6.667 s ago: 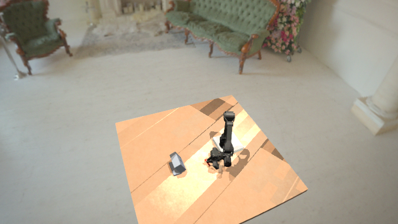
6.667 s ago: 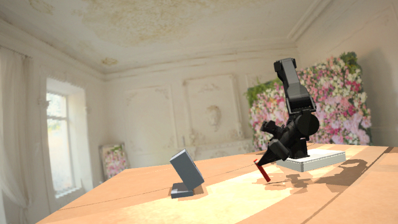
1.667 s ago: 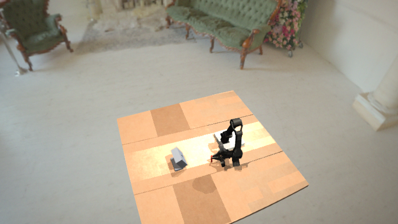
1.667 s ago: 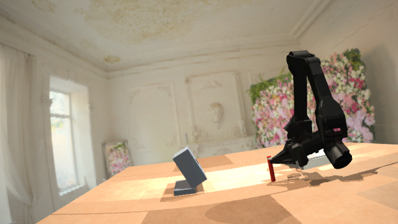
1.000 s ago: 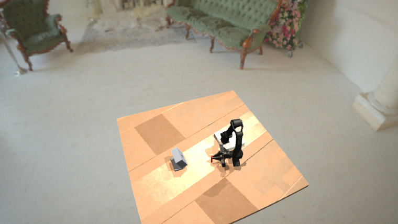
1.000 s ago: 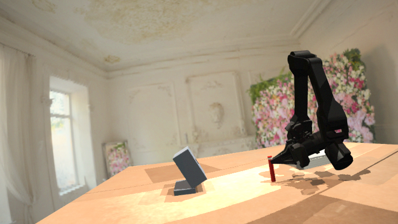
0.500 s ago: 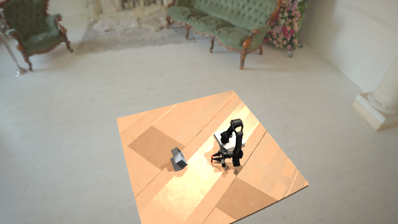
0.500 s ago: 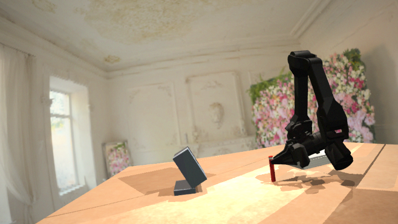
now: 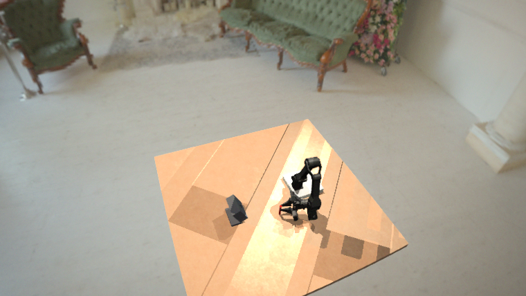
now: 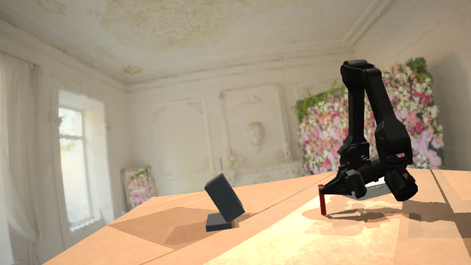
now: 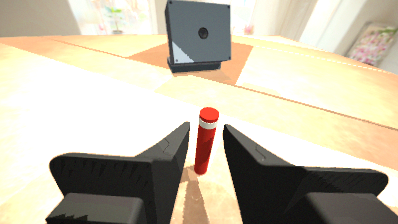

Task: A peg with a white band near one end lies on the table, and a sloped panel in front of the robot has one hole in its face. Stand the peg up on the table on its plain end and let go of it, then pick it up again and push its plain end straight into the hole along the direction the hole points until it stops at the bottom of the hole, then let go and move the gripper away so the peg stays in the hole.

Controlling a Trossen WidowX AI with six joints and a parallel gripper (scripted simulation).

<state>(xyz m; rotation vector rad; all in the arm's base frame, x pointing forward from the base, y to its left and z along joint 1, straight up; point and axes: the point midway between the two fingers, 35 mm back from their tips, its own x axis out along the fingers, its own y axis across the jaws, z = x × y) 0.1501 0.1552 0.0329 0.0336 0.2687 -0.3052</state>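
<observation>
My gripper tip is now 10 mm above the red peg. The rest, counted from my gripper tip: grey sloped panel 250 mm ahead, 70 mm to the right, 10 mm above; grey foot 280 mm ahead, 60 mm to the right, 50 mm below.
</observation>
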